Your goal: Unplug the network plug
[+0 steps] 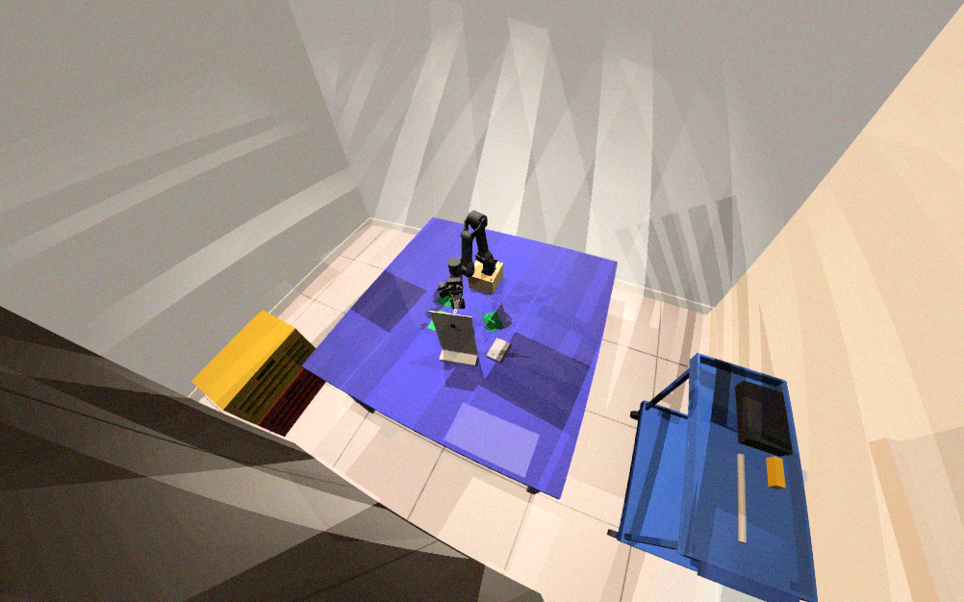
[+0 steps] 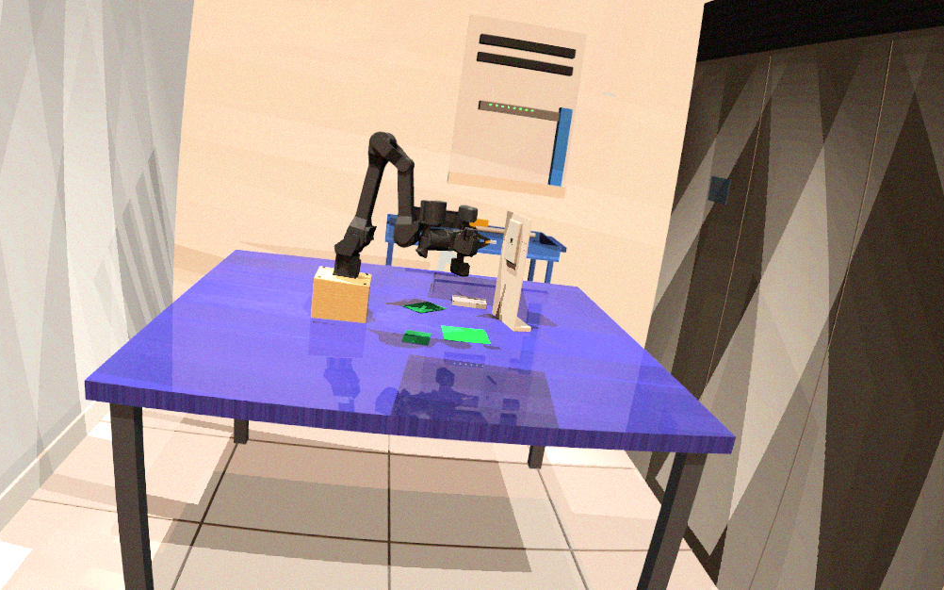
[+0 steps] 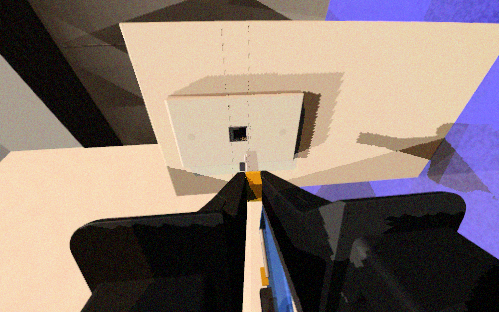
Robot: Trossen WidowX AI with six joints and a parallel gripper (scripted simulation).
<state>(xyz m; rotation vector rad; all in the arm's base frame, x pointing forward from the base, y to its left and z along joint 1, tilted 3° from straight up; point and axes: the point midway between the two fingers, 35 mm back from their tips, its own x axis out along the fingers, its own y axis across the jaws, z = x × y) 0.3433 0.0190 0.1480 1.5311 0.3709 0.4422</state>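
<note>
My gripper tip is now 8 cm short of the tan panel, 3 cm to the right of it and 9 cm above it. From my gripper tip the other things lie so: orange network plug right at my gripper tip.
</note>
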